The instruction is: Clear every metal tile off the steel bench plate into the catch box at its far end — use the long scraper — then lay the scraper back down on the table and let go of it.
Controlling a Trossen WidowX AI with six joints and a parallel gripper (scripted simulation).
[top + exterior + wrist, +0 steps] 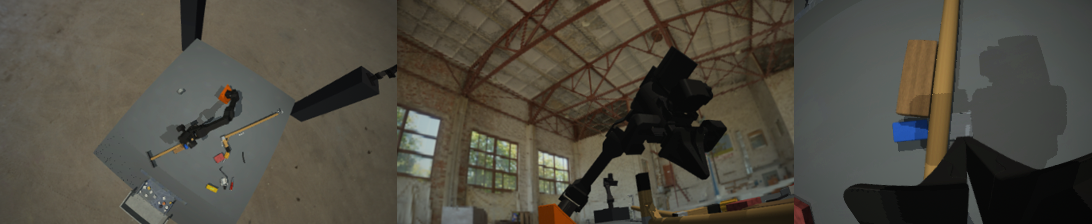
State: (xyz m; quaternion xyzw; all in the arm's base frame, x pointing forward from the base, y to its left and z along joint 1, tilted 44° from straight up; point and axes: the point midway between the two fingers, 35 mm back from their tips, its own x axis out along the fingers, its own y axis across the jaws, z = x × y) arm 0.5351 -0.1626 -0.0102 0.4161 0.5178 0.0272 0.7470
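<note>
The long scraper is 2 cm below my gripper tip, 2 cm ahead of it and 1 cm to the left of it. Round my gripper tip: red block (33 cm to the left, 7 cm below, 3 cm behind); then wooden block (8 cm ahead, 7 cm below, 1 cm to the left); then blue block (8 cm below, 2 cm to the left, 2 cm ahead).
</note>
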